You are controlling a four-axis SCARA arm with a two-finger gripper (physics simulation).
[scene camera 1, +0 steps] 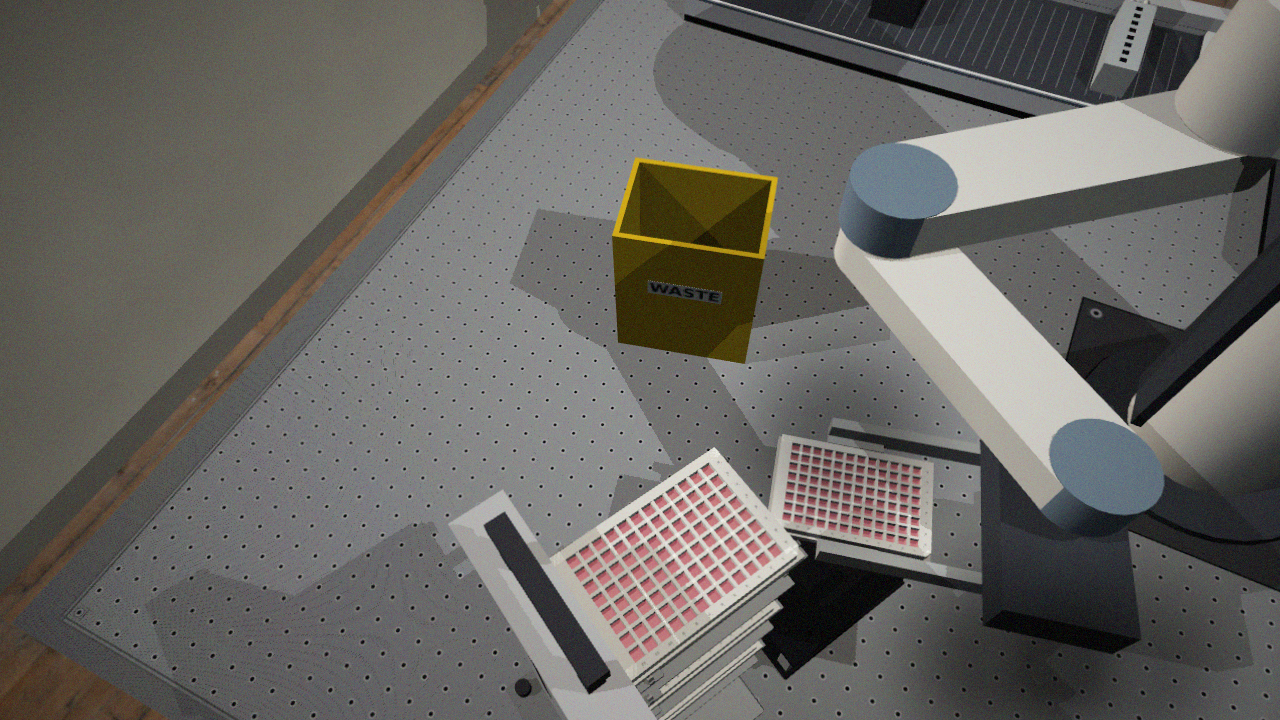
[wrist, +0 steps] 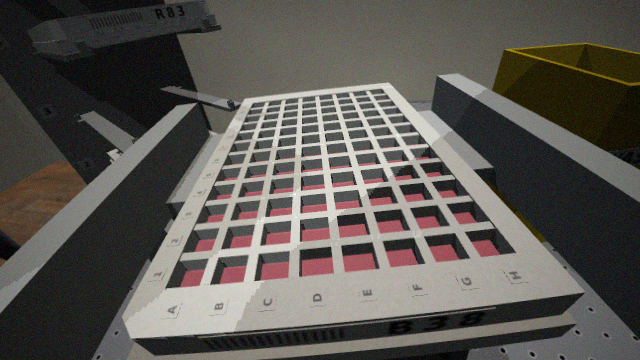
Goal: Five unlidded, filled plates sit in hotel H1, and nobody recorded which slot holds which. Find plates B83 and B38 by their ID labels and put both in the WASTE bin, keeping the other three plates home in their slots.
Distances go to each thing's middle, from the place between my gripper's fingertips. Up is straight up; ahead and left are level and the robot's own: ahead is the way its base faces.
Scene:
The plate B38 [scene camera 1: 864,497] lies 2 cm behind my hand, 1 cm to the right of it and 1 cm below it.

